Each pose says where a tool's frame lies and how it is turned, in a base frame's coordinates. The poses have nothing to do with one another.
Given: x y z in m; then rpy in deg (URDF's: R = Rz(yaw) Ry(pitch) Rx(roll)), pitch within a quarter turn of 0, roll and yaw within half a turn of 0.
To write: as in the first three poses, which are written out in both.
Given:
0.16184, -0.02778, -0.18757, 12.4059, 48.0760, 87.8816
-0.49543, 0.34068, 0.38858, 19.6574, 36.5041, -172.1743
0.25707, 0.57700, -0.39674, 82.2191, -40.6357, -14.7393
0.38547, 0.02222, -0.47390, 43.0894, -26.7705, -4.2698
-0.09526, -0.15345, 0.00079, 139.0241, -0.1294, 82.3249
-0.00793, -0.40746, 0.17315, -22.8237, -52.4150, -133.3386
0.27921, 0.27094, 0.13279, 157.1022, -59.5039, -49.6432
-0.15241, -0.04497, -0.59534, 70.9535, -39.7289, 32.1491
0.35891, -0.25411, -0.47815, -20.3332, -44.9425, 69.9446
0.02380, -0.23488, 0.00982, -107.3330, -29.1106, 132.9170
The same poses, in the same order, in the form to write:
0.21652, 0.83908, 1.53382, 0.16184, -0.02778, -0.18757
0.34309, 0.63712, -3.00501, -0.49543, 0.34068, 0.38858
1.43499, -0.70923, -0.25725, 0.25707, 0.57700, -0.39674
0.75205, -0.46723, -0.07452, 0.38547, 0.02222, -0.47390
2.42643, -0.00226, 1.43684, -0.09526, -0.15345, 0.00079
-0.39835, -0.91481, -2.32720, -0.00793, -0.40746, 0.17315
2.74195, -1.03854, -0.86644, 0.27921, 0.27094, 0.13279
1.23837, -0.69340, 0.56111, -0.15241, -0.04497, -0.59534
-0.35488, -0.78439, 1.22076, 0.35891, -0.25411, -0.47815
-1.87331, -0.50808, 2.31984, 0.02380, -0.23488, 0.00982

